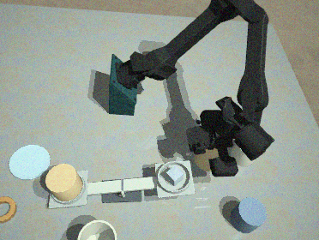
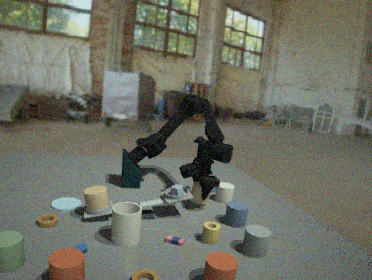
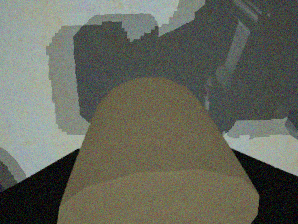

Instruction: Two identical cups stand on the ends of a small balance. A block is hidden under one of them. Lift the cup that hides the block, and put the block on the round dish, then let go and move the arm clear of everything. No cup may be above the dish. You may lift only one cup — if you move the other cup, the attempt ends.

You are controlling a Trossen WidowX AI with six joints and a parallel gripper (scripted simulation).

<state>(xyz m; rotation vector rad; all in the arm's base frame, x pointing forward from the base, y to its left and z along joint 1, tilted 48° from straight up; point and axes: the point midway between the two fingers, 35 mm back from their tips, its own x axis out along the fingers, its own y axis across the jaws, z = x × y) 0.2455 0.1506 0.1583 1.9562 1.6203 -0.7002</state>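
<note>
Right now my gripper tip is 5 cm past the round light-blue dish, 48 cm to the left of it and 3 cm above it. The rest, counted from my gripper tip: dark nut (13 cm behind, 2 cm below); then cream cylinder (1 cm behind, 13 cm to the left, 1 cm above); then blue cube (13 cm behind, 11 cm to the left, 1 cm below).
</note>
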